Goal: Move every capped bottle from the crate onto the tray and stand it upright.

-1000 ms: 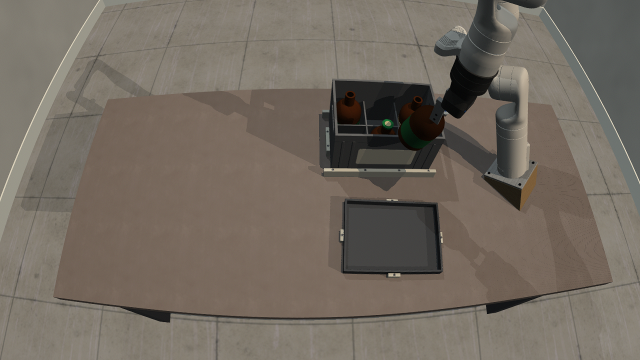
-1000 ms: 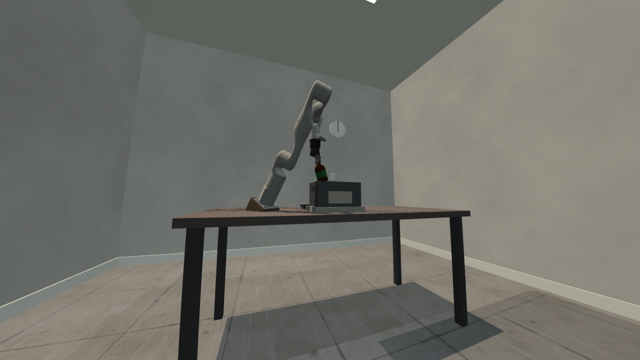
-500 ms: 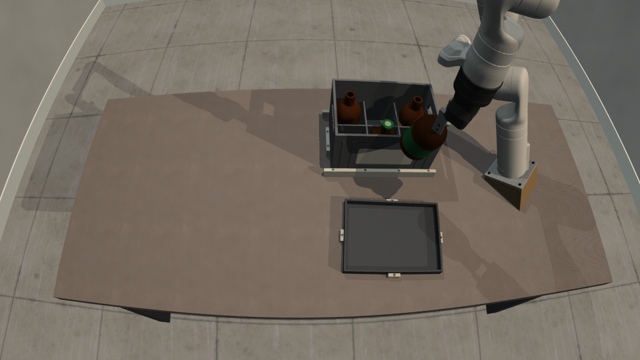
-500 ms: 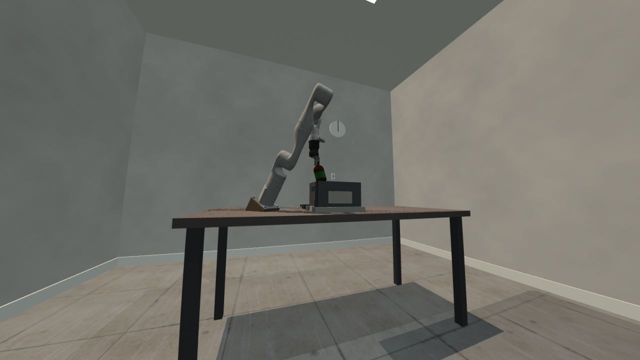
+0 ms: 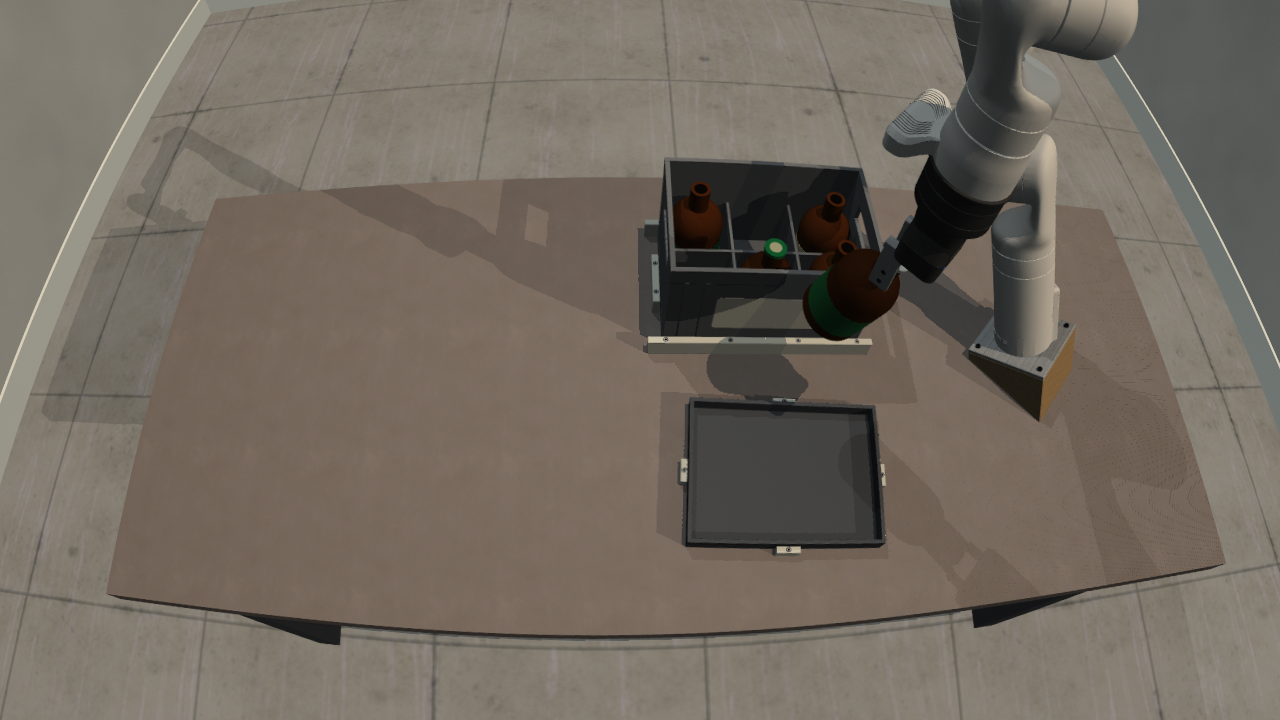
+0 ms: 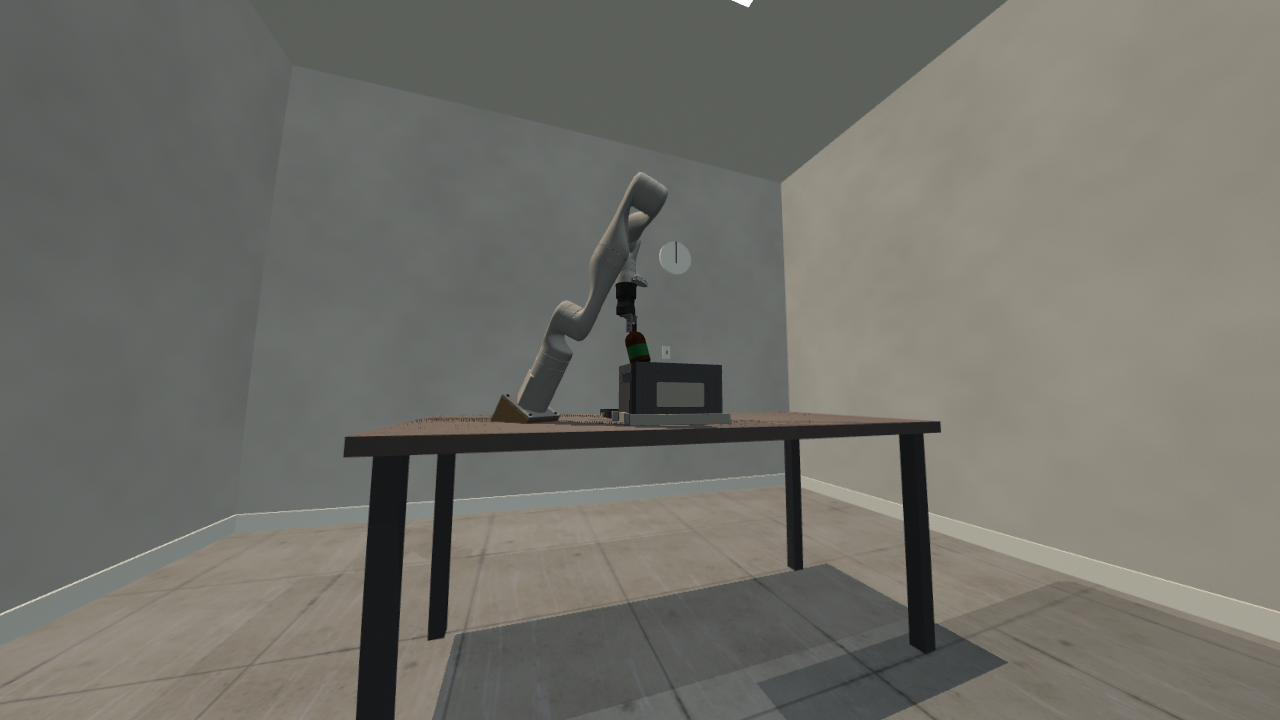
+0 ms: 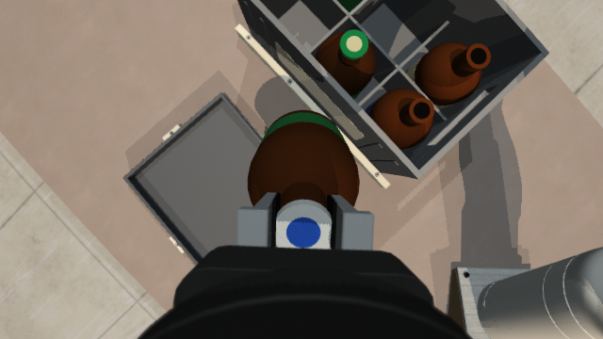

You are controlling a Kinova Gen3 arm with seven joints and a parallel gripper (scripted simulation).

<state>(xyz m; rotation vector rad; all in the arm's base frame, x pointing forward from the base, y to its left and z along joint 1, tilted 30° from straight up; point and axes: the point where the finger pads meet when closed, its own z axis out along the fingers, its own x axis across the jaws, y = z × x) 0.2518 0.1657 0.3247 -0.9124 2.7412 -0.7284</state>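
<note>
Now: the dark tray 70 mm ahead of my hand, 90 mm to the left of it and 310 mm below it. From my hand the other things lie so: crate: 30 mm ahead, 190 mm to the right, 240 mm below.
</note>
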